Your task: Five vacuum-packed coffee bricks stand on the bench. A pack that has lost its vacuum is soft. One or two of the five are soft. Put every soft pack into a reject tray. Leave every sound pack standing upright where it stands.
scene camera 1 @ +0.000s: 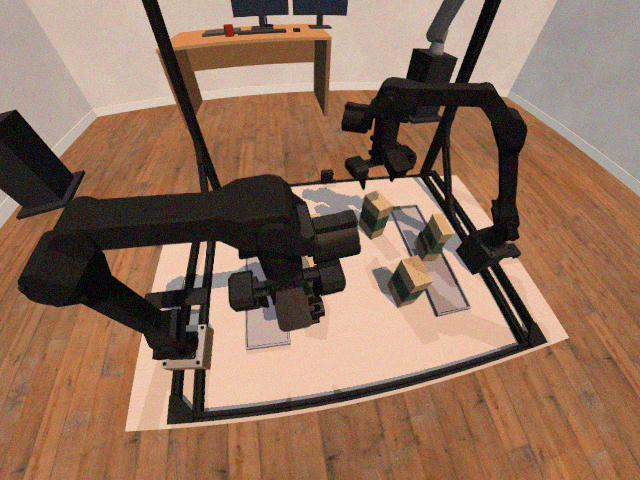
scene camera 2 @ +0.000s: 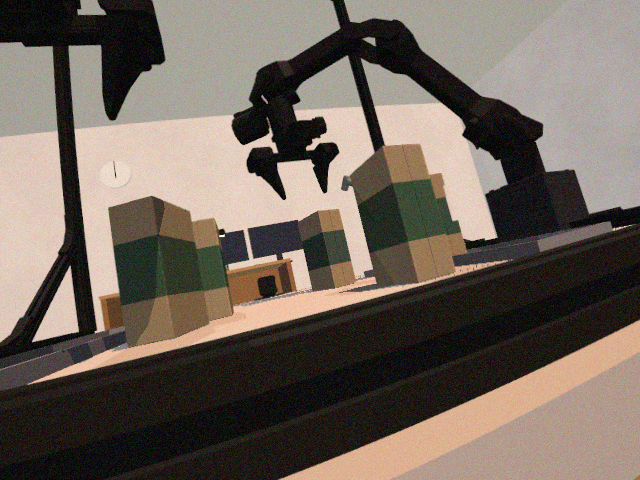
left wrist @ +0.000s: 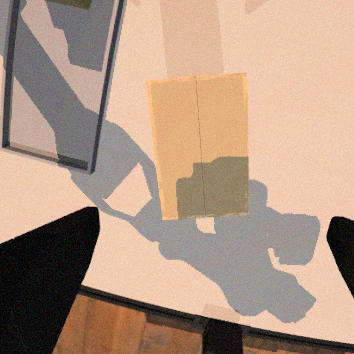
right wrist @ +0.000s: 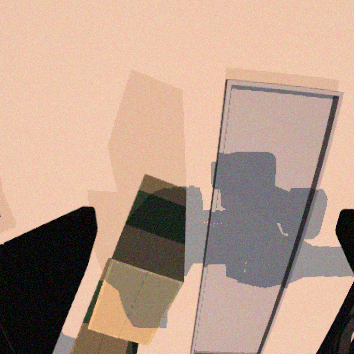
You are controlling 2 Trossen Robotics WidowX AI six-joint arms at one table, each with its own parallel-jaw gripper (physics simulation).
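Places are measured from the left arm's base along level axes (x ahead, y left, z up), in metres.
Pixels of known places: left gripper, fingertip midpoint: (scene camera 1: 377, 185) (scene camera 2: 305, 195) (left wrist: 216, 223); right gripper, fingertip midpoint: (scene camera 2: 46, 123) (right wrist: 218, 219); left arm's base, link origin: (scene camera 1: 491, 240) (scene camera 2: 528, 182); right arm's base, link origin: (scene camera 1: 183, 345).
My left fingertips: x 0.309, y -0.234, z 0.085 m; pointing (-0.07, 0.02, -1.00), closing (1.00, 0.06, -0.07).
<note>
For each thing: its top centre in the pictures, then the offset to it from my left fingertips. "*": a spot on its surface instead.
- right-hand tray, top centre: (scene camera 1: 427, 250) dx -0.147, dy +0.160, dz -0.173 m
- third pack, top centre: (scene camera 2: 418, 182) (scene camera 1: 442, 223) dx -0.145, dy +0.154, dz -0.043 m
- left-hand tray, surface spot: (right wrist: 285, 86) (scene camera 1: 268, 345) * dx +0.395, dy +0.293, dz -0.173 m
- nearer pack, top centre: (right wrist: 147, 312) (scene camera 2: 143, 212) dx +0.268, dy +0.159, dz -0.047 m
- black frame, surface spot: (scene camera 2: 320, 382) (scene camera 1: 365, 393) * dx +0.205, dy +0.468, dz -0.177 m
Five tan-and-green packs show. One pack (scene camera 1: 374, 214) (scene camera 2: 326, 248) (left wrist: 202, 130) stands upright below my open, empty left gripper (scene camera 1: 377, 182) (scene camera 2: 304, 195) (left wrist: 214, 217). Another pack (scene camera 1: 409, 280) (scene camera 2: 403, 217) stands beside the right-hand tray (scene camera 1: 453, 312) (left wrist: 106, 90). A third pack (scene camera 1: 434, 236) (scene camera 2: 447, 209) is upright and appears to stand within that tray's outline. Two packs (scene camera 2: 155, 273) (scene camera 2: 212, 268) stand close together; in scene camera 1 my right arm mostly hides them. My right gripper (right wrist: 218, 219) is open and empty, above the left-hand tray (scene camera 1: 268, 346) (right wrist: 285, 86) and the nearer pack (right wrist: 135, 305).
A black frame (scene camera 1: 361, 390) (scene camera 2: 320, 382) borders the bench, with dark uprights (scene camera 1: 178, 77) at the back. My right arm (scene camera 1: 155, 217) reaches across the left side in scene camera 1. A desk (scene camera 1: 248, 54) with monitors stands beyond the bench.
</note>
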